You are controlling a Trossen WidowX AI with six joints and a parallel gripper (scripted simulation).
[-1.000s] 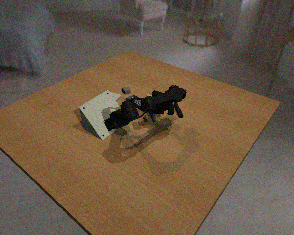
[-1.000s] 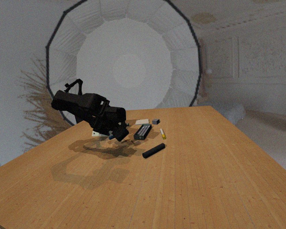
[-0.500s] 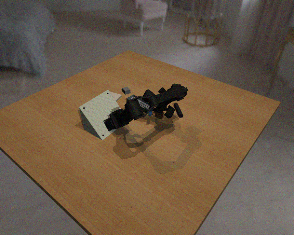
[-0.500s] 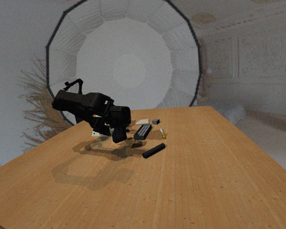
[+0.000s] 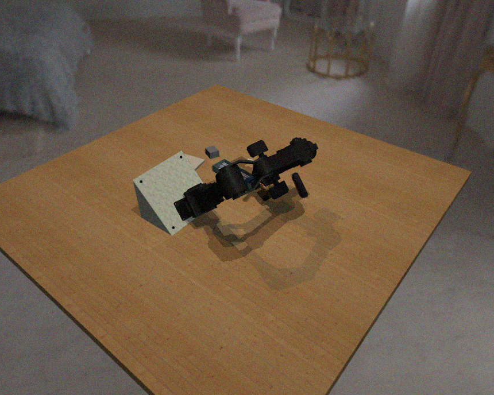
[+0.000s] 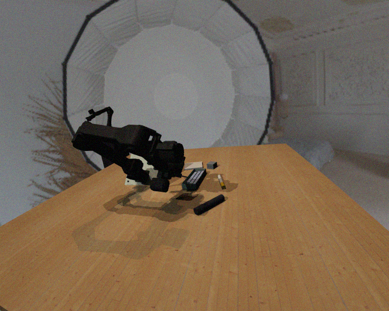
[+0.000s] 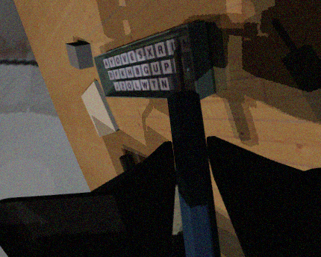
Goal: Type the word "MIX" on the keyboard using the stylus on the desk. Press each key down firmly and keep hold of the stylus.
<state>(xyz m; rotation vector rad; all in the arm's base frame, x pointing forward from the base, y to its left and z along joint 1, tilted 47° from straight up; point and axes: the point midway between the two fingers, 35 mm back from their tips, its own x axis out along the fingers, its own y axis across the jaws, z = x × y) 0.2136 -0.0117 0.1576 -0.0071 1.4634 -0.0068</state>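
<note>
My gripper tip is 1 cm short of the blue stylus. Also, from my gripper tip: yellow marker: 17 cm ahead, 10 cm to the left, 8 cm below; pale flat pad: 3 cm behind, 33 cm to the left, 8 cm below; grey cube: 9 cm ahead, 30 cm to the left, 7 cm below.
</note>
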